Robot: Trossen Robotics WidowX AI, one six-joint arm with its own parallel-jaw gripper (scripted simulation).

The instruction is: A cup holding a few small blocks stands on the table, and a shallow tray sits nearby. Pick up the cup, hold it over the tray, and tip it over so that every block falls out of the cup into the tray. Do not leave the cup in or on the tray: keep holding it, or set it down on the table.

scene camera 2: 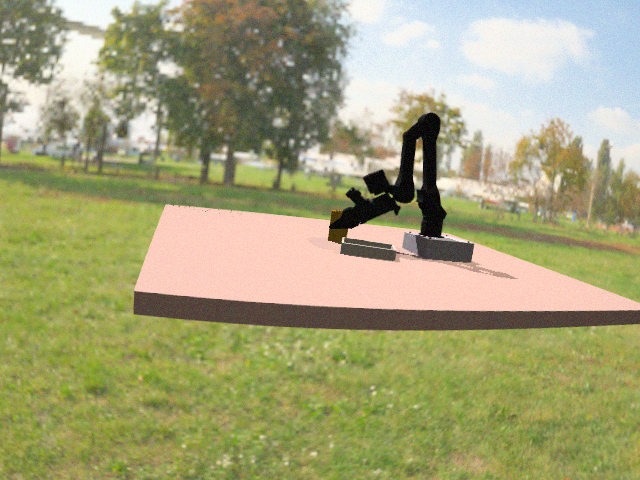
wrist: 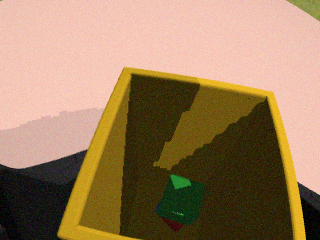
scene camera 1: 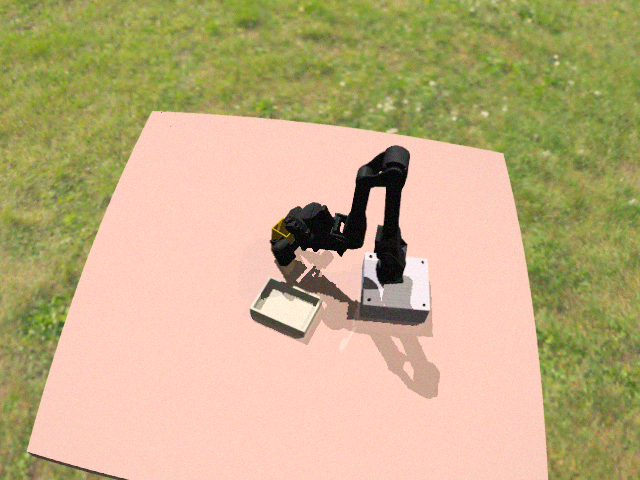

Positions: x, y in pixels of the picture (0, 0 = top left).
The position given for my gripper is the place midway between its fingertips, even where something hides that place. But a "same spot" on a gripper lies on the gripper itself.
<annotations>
My gripper shows in scene camera 2, in the wrist view [190, 157] and in scene camera 1. The same spot on my gripper: [scene camera 1: 283, 251] is [scene camera 2: 353, 210].
</annotations>
